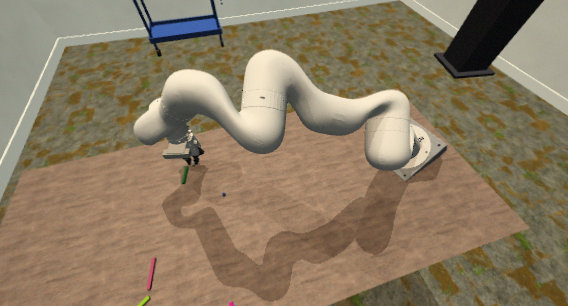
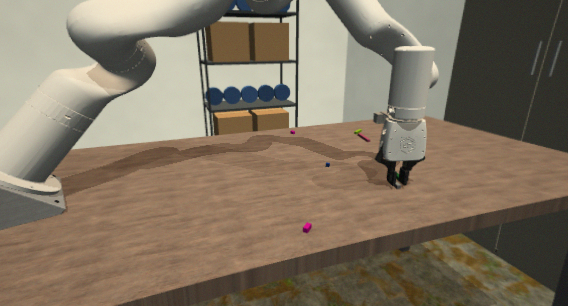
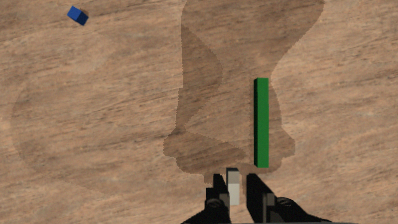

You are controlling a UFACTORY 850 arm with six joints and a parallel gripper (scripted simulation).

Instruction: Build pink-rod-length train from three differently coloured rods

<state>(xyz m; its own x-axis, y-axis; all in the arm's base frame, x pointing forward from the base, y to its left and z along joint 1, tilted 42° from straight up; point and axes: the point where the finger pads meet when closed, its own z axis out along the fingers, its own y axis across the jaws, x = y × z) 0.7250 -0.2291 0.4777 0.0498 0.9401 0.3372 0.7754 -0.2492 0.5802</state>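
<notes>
Now: hand 2 cm above the grey rod. Round my hand: blue rod: 17 cm to the left, 13 cm behind, 2 cm below; then green rod: 6 cm to the left, 3 cm ahead, 2 cm below; then pink rod: 42 cm to the left, 9 cm ahead, 2 cm below.
</notes>
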